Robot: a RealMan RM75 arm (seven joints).
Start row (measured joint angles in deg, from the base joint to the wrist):
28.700, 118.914, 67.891, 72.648, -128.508, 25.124, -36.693
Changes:
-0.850, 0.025, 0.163, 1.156, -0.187, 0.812, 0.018
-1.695, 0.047, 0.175, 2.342, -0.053, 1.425, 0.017
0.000, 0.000, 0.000, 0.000, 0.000, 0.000, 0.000
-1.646, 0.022, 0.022, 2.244, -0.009, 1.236, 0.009
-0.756, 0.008, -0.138, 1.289, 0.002, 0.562, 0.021
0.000, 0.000, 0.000, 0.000, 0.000, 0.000, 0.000
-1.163, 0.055, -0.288, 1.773, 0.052, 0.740, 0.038
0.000, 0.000, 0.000, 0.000, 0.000, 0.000, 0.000
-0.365, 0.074, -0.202, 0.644, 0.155, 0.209, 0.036
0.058, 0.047, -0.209, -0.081, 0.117, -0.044, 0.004
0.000, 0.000, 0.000, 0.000, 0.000, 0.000, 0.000
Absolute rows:
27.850, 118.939, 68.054, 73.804, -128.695, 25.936, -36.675
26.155, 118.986, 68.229, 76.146, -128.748, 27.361, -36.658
26.155, 118.986, 68.229, 76.146, -128.748, 27.361, -36.658
24.509, 119.008, 68.251, 78.390, -128.757, 28.597, -36.649
23.753, 119.016, 68.113, 79.679, -128.755, 29.159, -36.628
23.753, 119.016, 68.113, 79.679, -128.755, 29.159, -36.628
22.590, 119.071, 67.825, 81.452, -128.703, 29.899, -36.590
22.590, 119.071, 67.825, 81.452, -128.703, 29.899, -36.590
22.225, 119.145, 67.623, 82.096, -128.548, 30.108, -36.554
22.283, 119.192, 67.414, 82.015, -128.431, 30.064, -36.550
22.283, 119.192, 67.414, 82.015, -128.431, 30.064, -36.550

